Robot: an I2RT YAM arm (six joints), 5 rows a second.
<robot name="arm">
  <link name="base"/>
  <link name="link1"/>
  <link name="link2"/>
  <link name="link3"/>
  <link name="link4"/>
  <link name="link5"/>
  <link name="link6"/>
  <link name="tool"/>
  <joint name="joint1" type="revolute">
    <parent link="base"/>
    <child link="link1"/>
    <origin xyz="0 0 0.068" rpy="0 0 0"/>
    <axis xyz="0 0 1"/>
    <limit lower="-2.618" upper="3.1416"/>
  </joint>
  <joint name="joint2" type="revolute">
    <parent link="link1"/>
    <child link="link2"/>
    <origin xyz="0.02 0.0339 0.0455" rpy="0 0 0"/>
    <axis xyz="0 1 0"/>
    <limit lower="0" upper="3.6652"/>
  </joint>
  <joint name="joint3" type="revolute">
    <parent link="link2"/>
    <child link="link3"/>
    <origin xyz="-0.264 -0.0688 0" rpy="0 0 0"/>
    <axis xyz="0 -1 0"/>
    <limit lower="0" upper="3.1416"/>
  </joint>
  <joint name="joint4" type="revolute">
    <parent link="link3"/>
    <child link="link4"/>
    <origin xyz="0.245 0.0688 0.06" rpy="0 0 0"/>
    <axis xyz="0 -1 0"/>
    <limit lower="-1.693" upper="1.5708"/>
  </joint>
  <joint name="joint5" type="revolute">
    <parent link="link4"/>
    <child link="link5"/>
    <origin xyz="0.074 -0.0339 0.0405" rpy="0 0 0"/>
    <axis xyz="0 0 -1"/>
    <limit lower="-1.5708" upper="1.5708"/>
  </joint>
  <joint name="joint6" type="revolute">
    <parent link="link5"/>
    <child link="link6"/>
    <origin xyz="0.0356 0 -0.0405" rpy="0 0 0"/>
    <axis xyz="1 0 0"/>
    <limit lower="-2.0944" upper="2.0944"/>
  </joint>
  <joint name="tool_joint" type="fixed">
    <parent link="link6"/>
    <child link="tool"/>
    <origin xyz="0 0 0" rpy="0 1.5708 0"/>
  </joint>
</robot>
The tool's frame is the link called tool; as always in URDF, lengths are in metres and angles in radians.
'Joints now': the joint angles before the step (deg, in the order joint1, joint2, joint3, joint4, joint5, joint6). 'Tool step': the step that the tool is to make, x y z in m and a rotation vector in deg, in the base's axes. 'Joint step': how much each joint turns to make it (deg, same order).
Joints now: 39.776 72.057 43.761 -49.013 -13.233 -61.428
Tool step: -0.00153 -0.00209 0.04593 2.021 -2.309 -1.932
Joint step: -0.112 -3.849 7.745 -8.113 0.377 1.829
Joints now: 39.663 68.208 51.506 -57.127 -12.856 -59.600
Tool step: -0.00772 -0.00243 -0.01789 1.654 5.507 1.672
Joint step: 0.009 0.053 -3.874 0.630 -5.052 -0.424
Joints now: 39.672 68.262 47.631 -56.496 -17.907 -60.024
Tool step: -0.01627 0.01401 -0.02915 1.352 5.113 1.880
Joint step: 5.627 1.629 -5.788 6.205 -3.556 4.888
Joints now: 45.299 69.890 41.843 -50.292 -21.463 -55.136
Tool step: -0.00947 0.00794 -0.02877 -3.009 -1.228 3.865
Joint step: 4.121 3.082 -4.608 6.197 2.936 -0.326
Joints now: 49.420 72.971 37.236 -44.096 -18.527 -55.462
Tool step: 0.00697 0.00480 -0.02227 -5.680 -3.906 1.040
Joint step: 0.481 5.602 -1.163 4.525 6.483 -1.656
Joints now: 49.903 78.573 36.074 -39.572 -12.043 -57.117
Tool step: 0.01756 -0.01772 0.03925 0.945 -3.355 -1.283
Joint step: -6.885 -5.433 5.691 -9.316 0.901 -5.927
